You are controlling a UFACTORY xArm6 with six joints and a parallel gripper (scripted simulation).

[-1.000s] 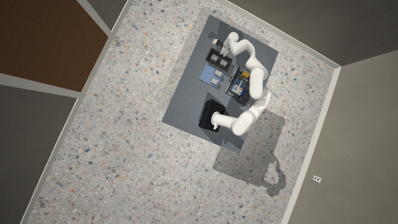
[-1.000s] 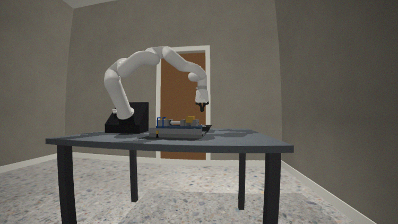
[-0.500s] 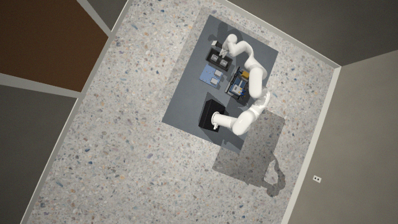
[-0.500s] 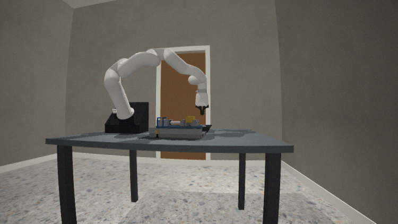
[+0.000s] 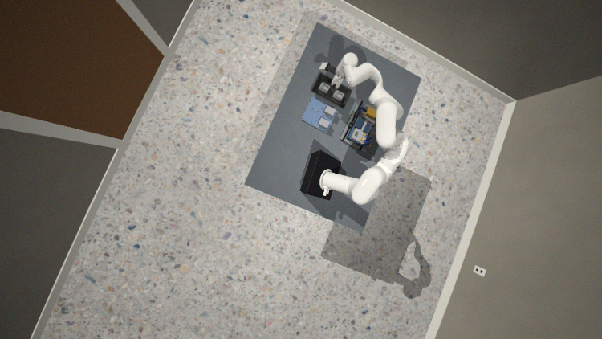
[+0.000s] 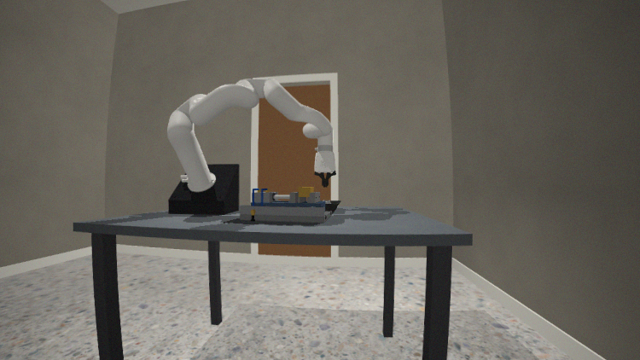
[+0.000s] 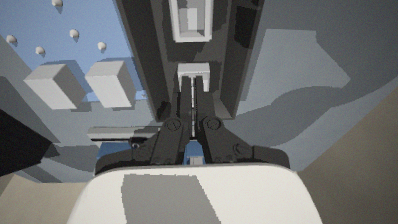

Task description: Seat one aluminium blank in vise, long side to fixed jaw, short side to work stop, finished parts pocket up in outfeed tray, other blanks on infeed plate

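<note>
The brass blank lies 280 mm to the right of my hand, 90 mm behind it and 40 mm below it. The rest, counted from my hand: vise (270 mm to the right, 160 mm behind, 90 mm below).
</note>
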